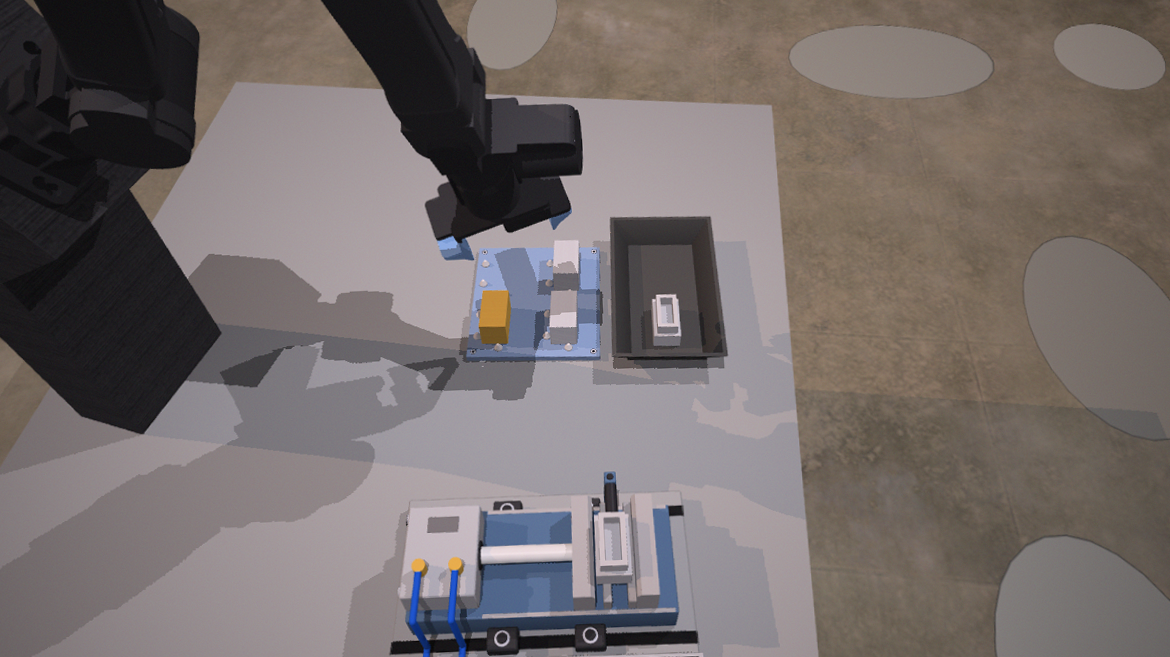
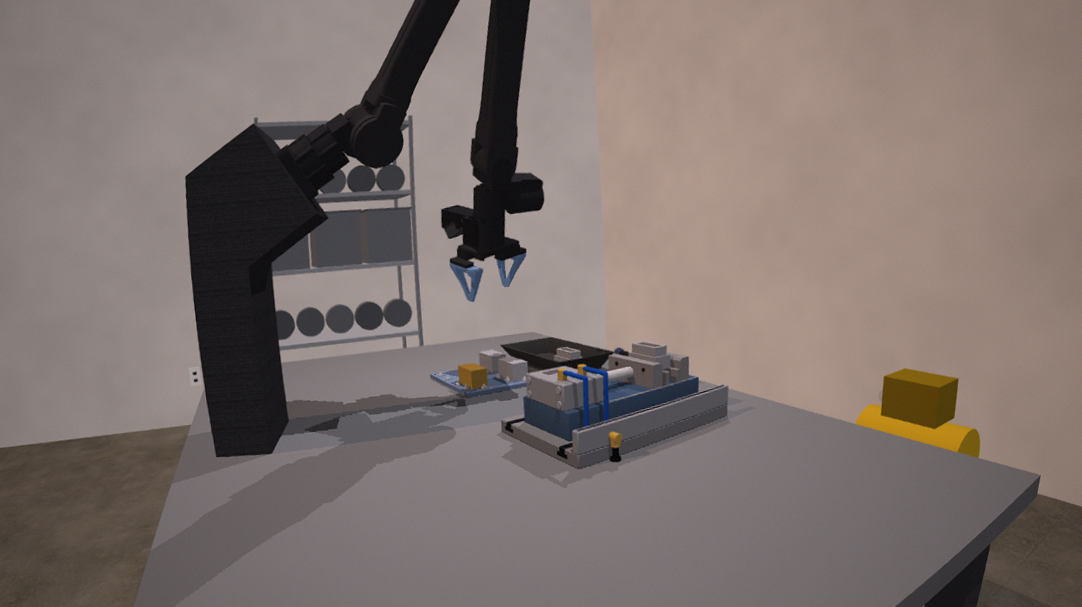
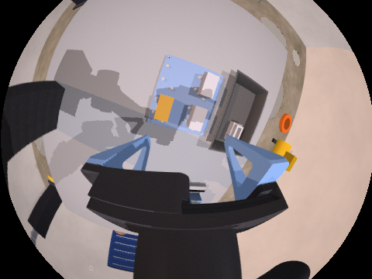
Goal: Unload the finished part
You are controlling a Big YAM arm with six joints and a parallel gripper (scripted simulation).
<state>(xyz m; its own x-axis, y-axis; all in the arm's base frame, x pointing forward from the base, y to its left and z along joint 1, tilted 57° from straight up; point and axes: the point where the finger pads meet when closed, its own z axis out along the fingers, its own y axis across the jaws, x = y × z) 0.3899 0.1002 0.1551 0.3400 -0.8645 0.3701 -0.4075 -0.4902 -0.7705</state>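
The blue vise lies 1 cm ahead of my hand, 32 cm to the right of it and 15 cm below it. Also, from my hand: orange block: 3 cm behind, 2 cm to the left, 16 cm below; actuator box: 9 cm behind, 32 cm to the right, 11 cm below; blue fixture plate: 2 cm ahead, 6 cm to the left, 19 cm below.
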